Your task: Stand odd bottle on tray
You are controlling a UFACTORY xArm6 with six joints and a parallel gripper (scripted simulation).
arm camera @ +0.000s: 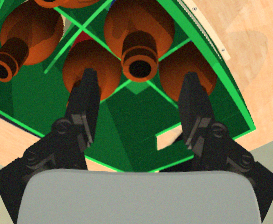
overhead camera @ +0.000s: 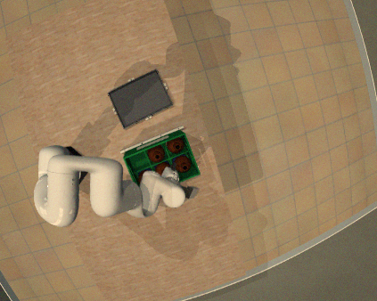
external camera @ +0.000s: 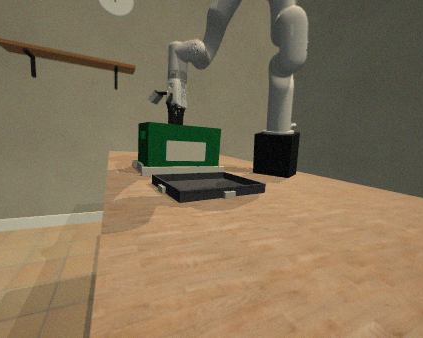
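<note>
Right now my hand is 11 cm above the green crate and 4 cm to the right of it. Round my hand: brown bottle 11 cm below, 8 cm to the left, 1 cm ahead; tray 33 cm to the left, 19 cm below, 5 cm ahead.
</note>
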